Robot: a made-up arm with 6 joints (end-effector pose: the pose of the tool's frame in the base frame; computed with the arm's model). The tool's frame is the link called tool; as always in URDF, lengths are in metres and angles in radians. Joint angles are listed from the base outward.
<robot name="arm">
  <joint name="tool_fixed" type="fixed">
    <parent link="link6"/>
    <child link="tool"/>
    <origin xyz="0 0 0" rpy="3.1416 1.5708 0"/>
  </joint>
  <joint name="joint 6" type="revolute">
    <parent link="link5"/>
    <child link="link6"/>
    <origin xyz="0 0.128 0" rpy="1.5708 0 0"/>
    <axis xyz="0 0 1"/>
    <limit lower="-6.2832" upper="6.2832"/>
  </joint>
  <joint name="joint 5" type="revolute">
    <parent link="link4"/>
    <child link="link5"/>
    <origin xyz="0 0 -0.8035" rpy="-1.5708 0 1.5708"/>
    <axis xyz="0 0 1"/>
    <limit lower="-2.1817" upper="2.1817"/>
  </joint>
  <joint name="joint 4" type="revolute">
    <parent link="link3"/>
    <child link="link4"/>
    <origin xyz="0.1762 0 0" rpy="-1.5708 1.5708 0"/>
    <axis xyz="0 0 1"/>
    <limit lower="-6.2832" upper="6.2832"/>
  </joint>
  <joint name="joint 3" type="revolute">
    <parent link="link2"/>
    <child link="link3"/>
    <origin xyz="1.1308 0 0" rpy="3.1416 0 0"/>
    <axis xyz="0 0 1"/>
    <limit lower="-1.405" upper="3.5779"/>
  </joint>
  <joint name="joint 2" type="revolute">
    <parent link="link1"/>
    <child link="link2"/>
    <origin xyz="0 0.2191 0" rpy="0 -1.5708 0"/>
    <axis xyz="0 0 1"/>
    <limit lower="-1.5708" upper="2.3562"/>
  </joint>
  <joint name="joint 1" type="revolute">
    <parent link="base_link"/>
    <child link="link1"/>
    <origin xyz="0 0 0.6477" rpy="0 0 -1.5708"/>
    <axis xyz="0 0 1"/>
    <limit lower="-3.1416" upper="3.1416"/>
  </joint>
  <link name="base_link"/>
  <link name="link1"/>
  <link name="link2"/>
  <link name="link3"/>
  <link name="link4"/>
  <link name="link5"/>
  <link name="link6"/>
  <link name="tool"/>
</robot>
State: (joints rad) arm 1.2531 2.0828 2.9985 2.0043 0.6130 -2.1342
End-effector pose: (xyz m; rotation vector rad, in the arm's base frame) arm 0.4498 1.5817 0.9024 0.2815 -0.6338 1.7534
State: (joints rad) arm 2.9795 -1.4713 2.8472 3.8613 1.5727 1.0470
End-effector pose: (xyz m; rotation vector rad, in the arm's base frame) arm 1.1392 -0.1008 -0.0124 -1.1764 -0.6257 0.3137
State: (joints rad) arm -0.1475 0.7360 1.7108 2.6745 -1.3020 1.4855
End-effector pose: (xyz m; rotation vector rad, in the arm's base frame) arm 1.1900 -0.2330 2.3397 1.1684 -1.8840 1.7652
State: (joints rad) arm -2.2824 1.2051 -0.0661 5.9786 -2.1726 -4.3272
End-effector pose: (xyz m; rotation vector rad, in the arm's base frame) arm -0.9968 -1.2044 0.3759 1.1433 0.0497 0.7027
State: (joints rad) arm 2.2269 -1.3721 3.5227 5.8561 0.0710 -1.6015
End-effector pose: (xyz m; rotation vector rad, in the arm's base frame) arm 0.3319 -0.4249 -0.0114 0.0247 1.6637 0.3346
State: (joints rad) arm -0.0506 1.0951 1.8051 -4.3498 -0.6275 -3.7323
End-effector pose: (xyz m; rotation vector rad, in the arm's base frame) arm 1.7742 -0.1602 1.9107 1.7712 -1.2318 0.3930
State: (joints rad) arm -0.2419 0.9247 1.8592 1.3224 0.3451 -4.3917
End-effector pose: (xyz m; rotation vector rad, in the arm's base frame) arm 1.4865 -0.3235 2.1827 2.4711 0.0761 1.3403
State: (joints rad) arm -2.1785 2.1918 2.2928 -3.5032 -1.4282 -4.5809
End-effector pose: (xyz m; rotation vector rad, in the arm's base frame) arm -1.1368 -1.5560 0.3658 -0.6034 -1.8639 -0.5283
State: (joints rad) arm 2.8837 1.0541 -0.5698 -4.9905 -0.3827 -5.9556
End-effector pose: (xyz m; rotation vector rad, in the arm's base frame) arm -1.2609 0.3801 0.2767 1.6971 1.1868 -1.0063
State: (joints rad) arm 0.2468 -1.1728 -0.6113 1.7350 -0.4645 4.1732
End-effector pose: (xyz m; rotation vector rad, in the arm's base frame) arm -0.1269 -0.0903 1.7318 0.5659 -0.6388 -0.0945
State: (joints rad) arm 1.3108 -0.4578 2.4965 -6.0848 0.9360 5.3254
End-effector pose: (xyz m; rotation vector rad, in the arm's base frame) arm -0.3272 -1.1509 1.5534 -0.8759 2.0088 -0.2406
